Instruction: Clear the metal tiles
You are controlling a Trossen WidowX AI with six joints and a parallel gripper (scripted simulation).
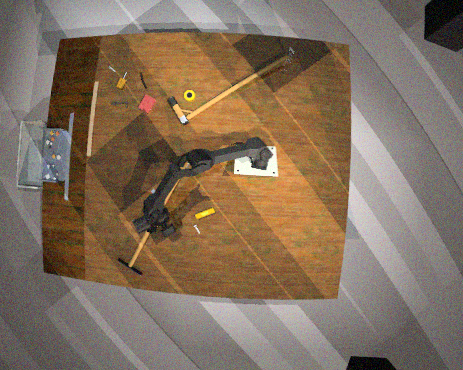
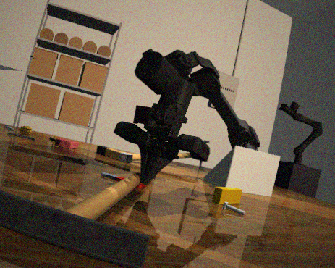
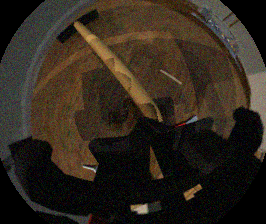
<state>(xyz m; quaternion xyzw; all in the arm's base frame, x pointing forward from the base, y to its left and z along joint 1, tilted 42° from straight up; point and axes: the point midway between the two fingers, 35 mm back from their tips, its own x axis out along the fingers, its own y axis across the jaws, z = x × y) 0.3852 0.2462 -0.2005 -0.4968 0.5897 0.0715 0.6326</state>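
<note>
Now: the long scraper 5 cm above my gripper tip, 2 cm ahead of it and 1 cm to the left of it. Round my gripper tip: red block 50 cm to the right, 18 cm ahead, 1 cm below; then yellow block 20 cm behind, 6 cm to the right, 1 cm above; then red-handled tool 9 cm to the right, 3 cm ahead, 1 cm below.
</note>
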